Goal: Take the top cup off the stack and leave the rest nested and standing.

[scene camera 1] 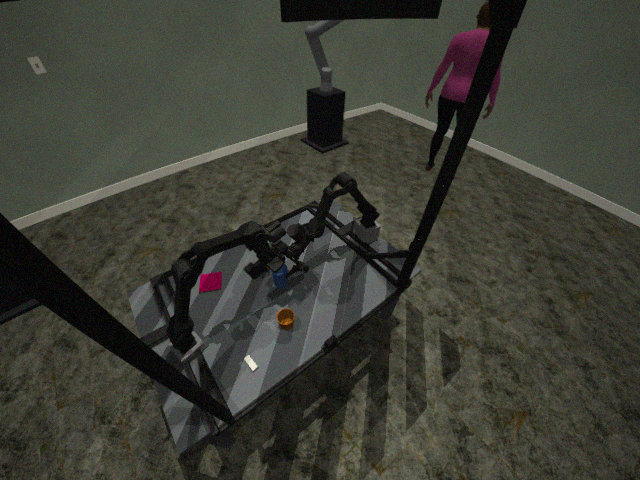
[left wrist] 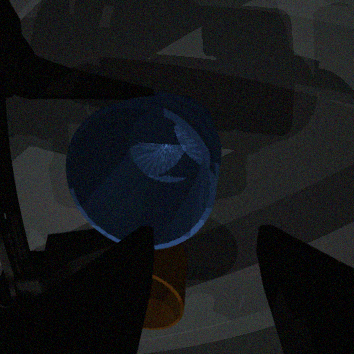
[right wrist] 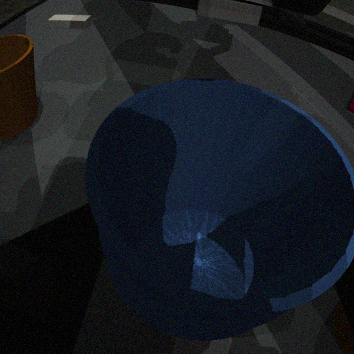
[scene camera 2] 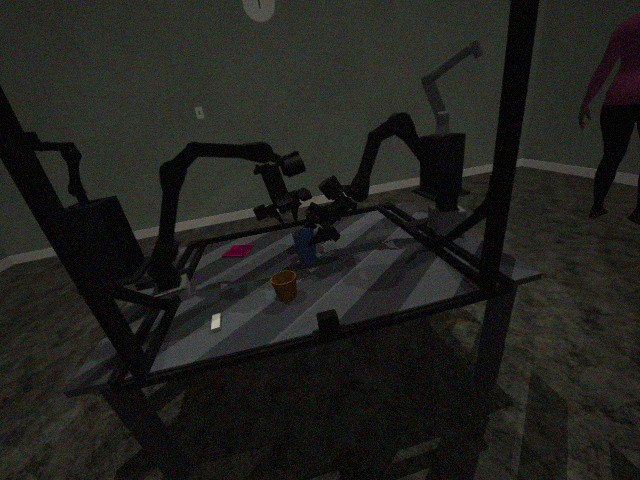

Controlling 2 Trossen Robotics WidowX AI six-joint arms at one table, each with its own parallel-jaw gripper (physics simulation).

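Places are measured from the left arm's base along level axes (x left, y up, z ahead), in millimetres.
Pixels of known places: left gripper, between the fingertips: (left wrist: 205, 237) (scene camera 2: 291, 226); right gripper, between the fingertips: (scene camera 1: 279, 273) (left wrist: 156, 162) (right wrist: 215, 214) (scene camera 2: 303, 240); left arm's base, origin of its link: (scene camera 1: 185, 343) (scene camera 2: 169, 285); right arm's base, origin of its link: (scene camera 1: 367, 223) (scene camera 2: 446, 208).
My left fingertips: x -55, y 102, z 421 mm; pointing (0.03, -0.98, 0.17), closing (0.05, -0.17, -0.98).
Note:
For each thing: its top centre in the pictures, then the offset to it from my left fingertips. "*": a spot on its surface instead. Level surfaces: height alone.
- table, height of its surface: dy -144 mm
- single orange cup, centre of its top: (scene camera 2: 283, 277) (scene camera 1: 286, 316) dx -171, dy -78, dz -94 mm
- pink square, a spot on its surface: (scene camera 2: 238, 250) (scene camera 1: 211, 282) * dx +247, dy -137, dz -179 mm
- small white block, centre of its top: (right wrist: 68, 17) (scene camera 2: 215, 320) (scene camera 1: 250, 362) dx -178, dy -132, dz -300 mm
A stack of nested blue cups (scene camera 1: 280, 276) (scene camera 2: 305, 248) (left wrist: 140, 168) (right wrist: 218, 197) stands upright near the middle of the table (scene camera 1: 347, 305). My right gripper (scene camera 1: 295, 266) (scene camera 2: 319, 233) is shut on the stack from the side. My left gripper (scene camera 1: 271, 265) (scene camera 2: 288, 215) (left wrist: 205, 237) hangs just above the stack's rim. Its fingers are partly apart with nothing between them. One of those fingers lies over the near rim in the left wrist view. A single orange cup (scene camera 1: 286, 316) (scene camera 2: 285, 286) (left wrist: 166, 291) (right wrist: 14, 84) stands upright, apart from the stack and nearer the table's front.
A pink square (scene camera 1: 210, 281) (scene camera 2: 238, 250) lies at the table's left. A small white block (scene camera 1: 250, 363) (scene camera 2: 215, 321) (right wrist: 68, 17) lies near the front edge. Black frame posts (scene camera 1: 461, 138) rise at the corners. A person (scene camera 1: 461, 71) and a pedestal arm (scene camera 1: 325, 119) stand beyond the table.

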